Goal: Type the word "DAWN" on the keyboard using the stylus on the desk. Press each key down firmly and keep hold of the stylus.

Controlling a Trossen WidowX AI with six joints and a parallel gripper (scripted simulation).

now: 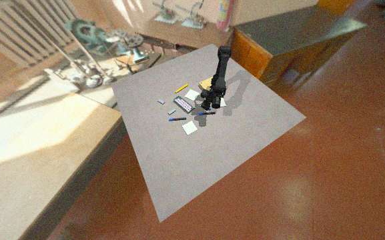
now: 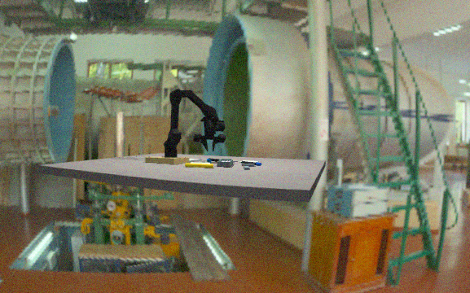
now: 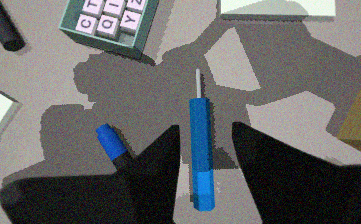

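The blue stylus is 6 cm below my gripper tip and 1 cm to the right of it. Round my gripper tip: yellow pencil: 30 cm to the right, 6 cm below, 2 cm ahead; stylus tip: 6 cm below, 4 cm to the right, 2 cm ahead; grey block: 29 cm to the right, 26 cm ahead, 6 cm below.
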